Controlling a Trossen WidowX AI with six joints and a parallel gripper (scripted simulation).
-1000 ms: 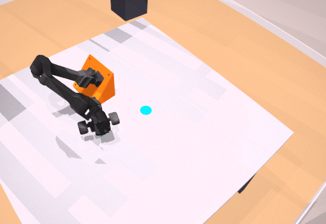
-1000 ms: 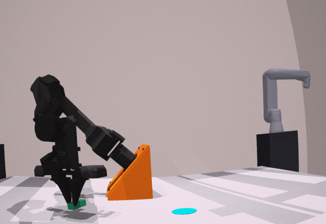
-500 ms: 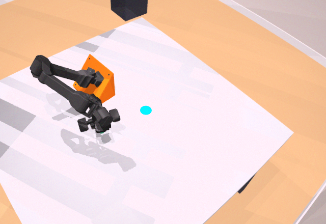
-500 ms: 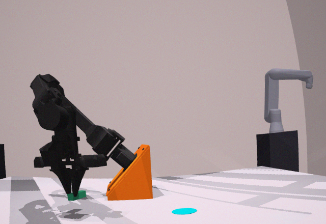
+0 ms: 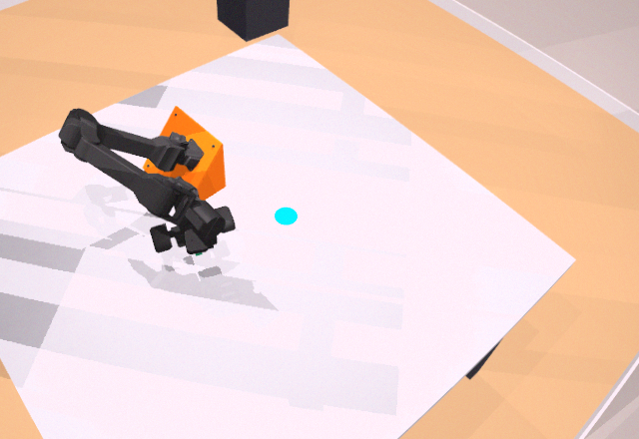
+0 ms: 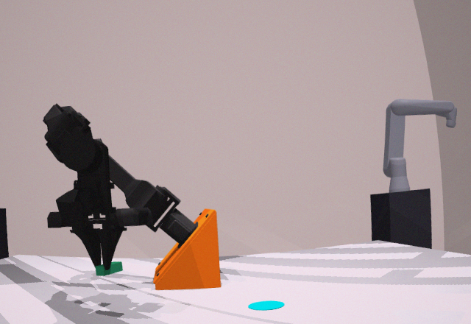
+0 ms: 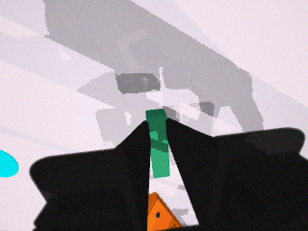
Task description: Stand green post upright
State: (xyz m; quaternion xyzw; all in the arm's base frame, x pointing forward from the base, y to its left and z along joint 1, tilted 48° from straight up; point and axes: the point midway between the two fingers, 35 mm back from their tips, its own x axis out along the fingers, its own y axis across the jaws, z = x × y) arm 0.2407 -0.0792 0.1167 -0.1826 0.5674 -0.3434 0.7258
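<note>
My gripper tip is now 27 cm to the right of the cyan circle and 7 cm above it. Round my gripper tip: green post (2 cm behind, 1 cm to the left).
</note>
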